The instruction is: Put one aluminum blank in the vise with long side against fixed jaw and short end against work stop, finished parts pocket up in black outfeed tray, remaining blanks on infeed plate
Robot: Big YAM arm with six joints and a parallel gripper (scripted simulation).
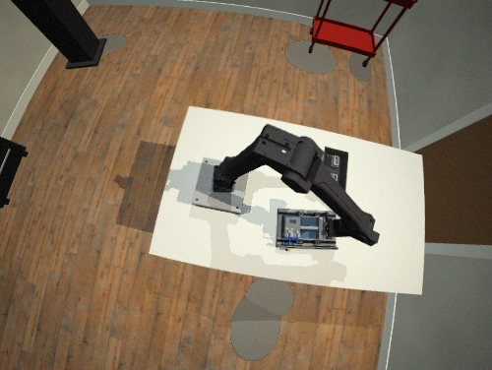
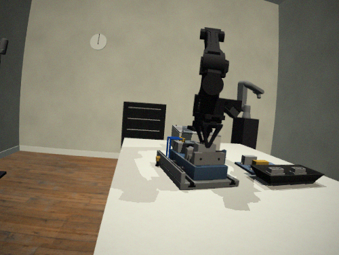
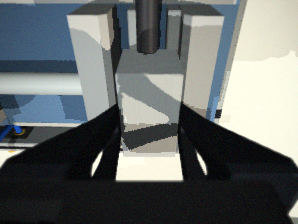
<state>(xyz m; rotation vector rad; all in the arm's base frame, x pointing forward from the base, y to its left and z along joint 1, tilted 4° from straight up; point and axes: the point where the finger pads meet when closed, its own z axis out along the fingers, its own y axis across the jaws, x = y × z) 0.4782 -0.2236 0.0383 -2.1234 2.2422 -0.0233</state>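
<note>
The dark rod is 50 mm to the left of my hand and 30 mm below it. The rest, counted from my hand: yellow brass blank 280 mm to the left, 90 mm below, 40 mm behind; then light cylinder 90 mm behind, 40 mm below, 10 mm to the left; then vise 80 mm below, 70 mm behind, 10 mm to the left.
</note>
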